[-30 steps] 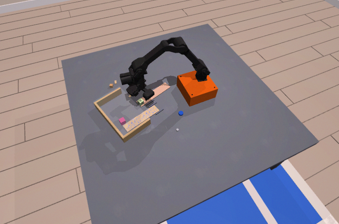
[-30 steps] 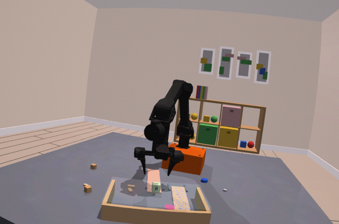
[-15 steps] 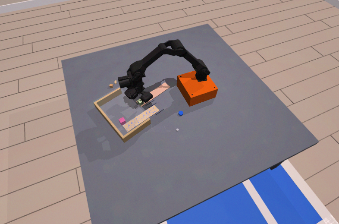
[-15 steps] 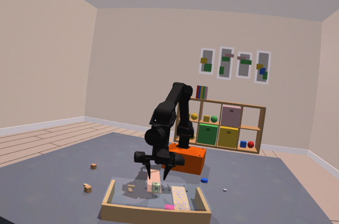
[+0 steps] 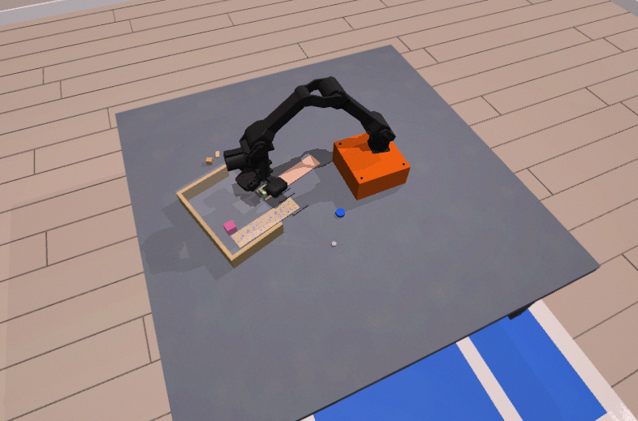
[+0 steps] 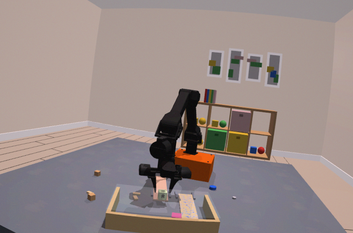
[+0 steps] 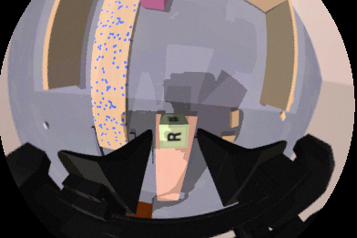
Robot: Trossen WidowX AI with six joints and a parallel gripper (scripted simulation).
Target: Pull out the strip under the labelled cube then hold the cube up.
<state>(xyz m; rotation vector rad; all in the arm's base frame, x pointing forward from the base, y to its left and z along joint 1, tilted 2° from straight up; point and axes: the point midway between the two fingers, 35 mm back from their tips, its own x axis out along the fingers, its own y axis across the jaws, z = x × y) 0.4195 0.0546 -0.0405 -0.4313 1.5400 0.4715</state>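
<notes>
The labelled cube lies 10 mm below my gripper tip. Also, from my gripper tip: pink cube: 130 mm ahead, 110 mm to the left, 10 mm below; then blue disc: 230 mm behind, 130 mm to the left, 20 mm below; then small white disc: 180 mm behind, 240 mm to the left, 30 mm below.
</notes>
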